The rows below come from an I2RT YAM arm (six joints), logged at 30 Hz.
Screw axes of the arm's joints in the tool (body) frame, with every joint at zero. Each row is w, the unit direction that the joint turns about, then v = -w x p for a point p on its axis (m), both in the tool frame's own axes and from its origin. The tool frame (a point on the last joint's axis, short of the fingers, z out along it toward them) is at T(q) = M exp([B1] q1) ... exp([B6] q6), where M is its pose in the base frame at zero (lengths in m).
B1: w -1 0 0 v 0.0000 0.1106 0.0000
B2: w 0 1 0 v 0.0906 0.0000 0.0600
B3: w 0 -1 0 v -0.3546 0.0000 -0.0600
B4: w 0 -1 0 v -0.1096 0.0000 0.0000
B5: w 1 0 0 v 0.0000 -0.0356 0.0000
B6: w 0 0 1 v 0.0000 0.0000 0.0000
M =
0 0 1 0.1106
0 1 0 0.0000
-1 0 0 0.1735
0 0 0 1
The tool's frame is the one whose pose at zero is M.
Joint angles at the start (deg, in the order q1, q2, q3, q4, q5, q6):
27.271, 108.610, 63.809, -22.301, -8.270, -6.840
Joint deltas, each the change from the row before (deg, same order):
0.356, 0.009, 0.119, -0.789, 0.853, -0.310
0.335, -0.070, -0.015, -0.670, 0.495, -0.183
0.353, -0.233, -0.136, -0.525, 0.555, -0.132
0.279, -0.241, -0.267, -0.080, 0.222, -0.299
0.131, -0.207, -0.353, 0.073, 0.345, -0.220
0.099, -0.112, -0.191, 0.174, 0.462, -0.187
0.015, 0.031, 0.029, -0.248, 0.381, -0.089
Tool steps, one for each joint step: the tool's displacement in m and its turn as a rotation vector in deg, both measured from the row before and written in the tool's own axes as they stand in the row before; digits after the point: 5 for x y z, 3 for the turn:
0.00069, 0.00183, 0.00004, 0.624, 0.799, -0.543
0.00102, 0.00197, -0.00010, 0.285, 0.690, -0.415
0.00107, 0.00212, -0.00069, 0.363, 0.514, -0.409
0.00095, 0.00180, -0.00045, 0.103, 0.149, -0.546
0.00130, 0.00080, -0.00012, 0.283, 0.125, -0.334
0.00045, 0.00040, -0.00005, 0.434, -0.025, -0.288
0.00039, -0.00010, 0.00010, 0.336, 0.301, -0.081

